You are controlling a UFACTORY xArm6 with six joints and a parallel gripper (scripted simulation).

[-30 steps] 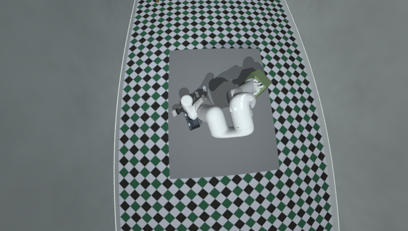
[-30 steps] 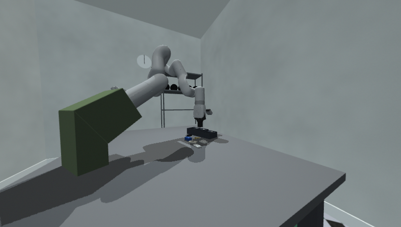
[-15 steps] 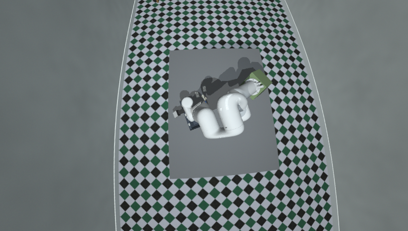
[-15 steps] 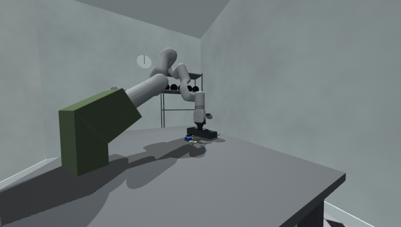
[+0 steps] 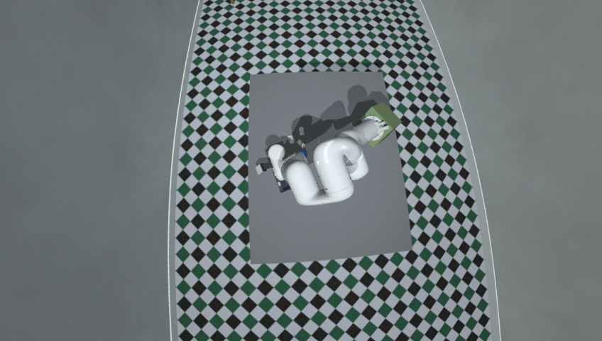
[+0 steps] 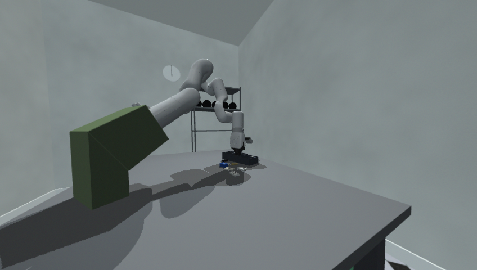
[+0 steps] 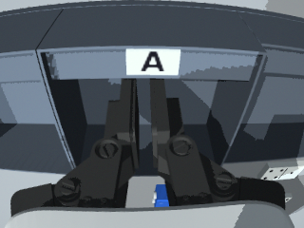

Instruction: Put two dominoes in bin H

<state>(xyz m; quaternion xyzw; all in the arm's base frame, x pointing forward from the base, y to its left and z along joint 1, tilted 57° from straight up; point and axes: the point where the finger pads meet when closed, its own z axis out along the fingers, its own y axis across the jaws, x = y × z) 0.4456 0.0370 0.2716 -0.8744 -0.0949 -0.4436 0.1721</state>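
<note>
My hand is 1 cm short of the dark bin tray and 1 cm above it. Also, from my hand: black battery: 9 cm behind, 3 cm below; yellow bolt: 6 cm behind, 9 cm to the right, 3 cm below; blue block: 12 cm behind, 8 cm to the right, 3 cm below.
</note>
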